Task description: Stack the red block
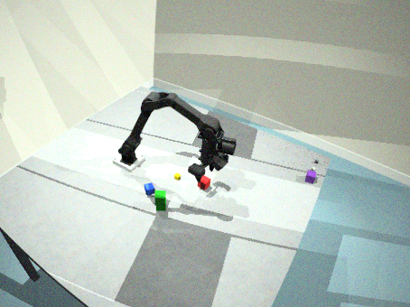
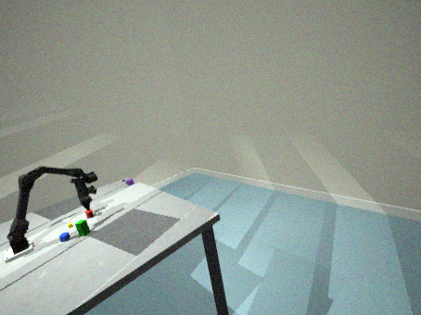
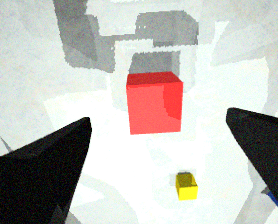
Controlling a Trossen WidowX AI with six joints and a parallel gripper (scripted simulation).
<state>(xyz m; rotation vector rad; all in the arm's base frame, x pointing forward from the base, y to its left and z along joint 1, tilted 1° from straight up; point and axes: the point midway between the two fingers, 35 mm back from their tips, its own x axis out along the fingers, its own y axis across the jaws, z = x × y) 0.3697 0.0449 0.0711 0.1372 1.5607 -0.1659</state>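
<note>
Right now my gripper tip is 40 mm above the red block. The rest, counted from my gripper tip: small yellow block: 120 mm behind, 10 mm to the right, 50 mm below; blue block: 190 mm behind, 150 mm to the right, 40 mm below; purple block: 440 mm ahead, 280 mm to the left, 40 mm below.
</note>
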